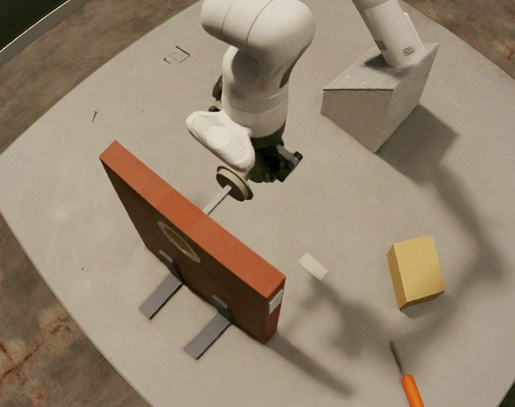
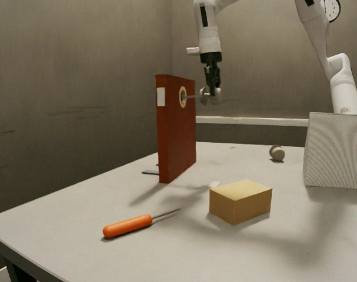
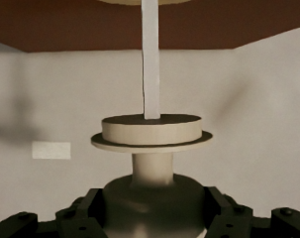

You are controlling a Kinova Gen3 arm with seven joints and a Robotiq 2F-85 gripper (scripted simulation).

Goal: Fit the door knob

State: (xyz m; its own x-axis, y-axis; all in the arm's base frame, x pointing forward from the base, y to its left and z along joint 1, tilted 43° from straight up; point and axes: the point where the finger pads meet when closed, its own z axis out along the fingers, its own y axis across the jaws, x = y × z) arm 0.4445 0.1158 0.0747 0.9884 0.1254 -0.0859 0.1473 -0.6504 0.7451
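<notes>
The door knob lies 4 cm ahead of my hand and 1 cm below it. From my hand the other things lie so: tan box: 28 cm to the left, 26 cm below, 18 cm behind; orange screwdriver: 43 cm to the left, 28 cm below, 2 cm behind; white slip: 29 cm below, 12 cm to the left, 4 cm behind.
</notes>
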